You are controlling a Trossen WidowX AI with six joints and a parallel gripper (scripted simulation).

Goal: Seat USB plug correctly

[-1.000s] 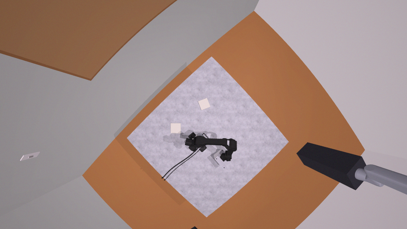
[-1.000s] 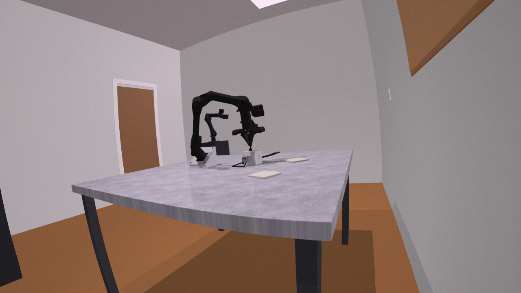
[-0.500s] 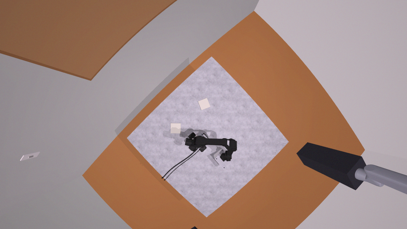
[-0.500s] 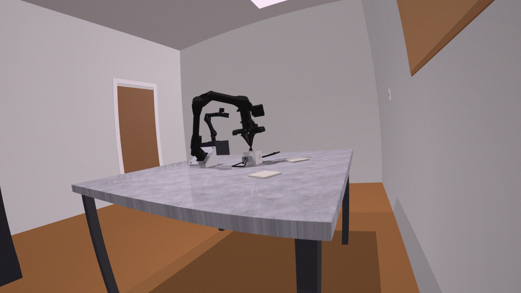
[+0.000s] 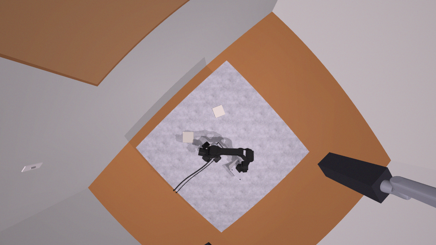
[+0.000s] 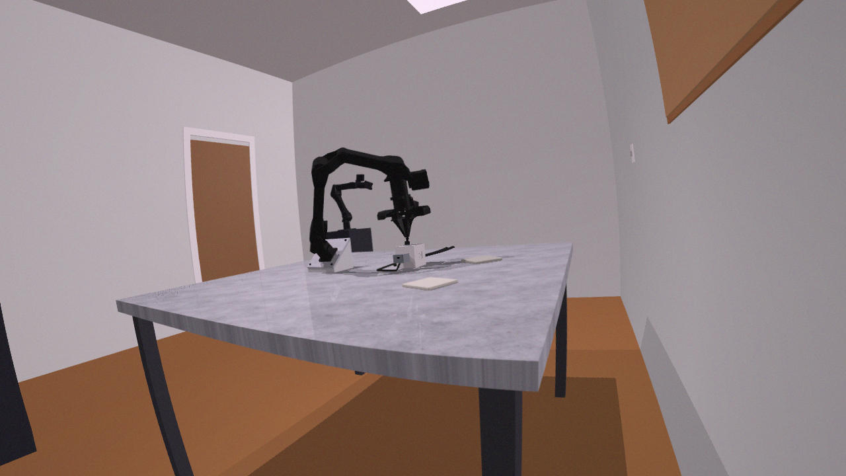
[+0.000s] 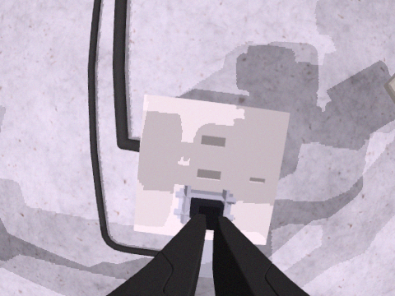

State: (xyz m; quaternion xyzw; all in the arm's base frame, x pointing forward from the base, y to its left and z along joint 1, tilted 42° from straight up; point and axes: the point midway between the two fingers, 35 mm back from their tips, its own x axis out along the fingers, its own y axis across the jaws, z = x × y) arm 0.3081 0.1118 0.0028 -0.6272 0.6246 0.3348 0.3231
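My gripper tip is now 20 mm above the dark USB plug.
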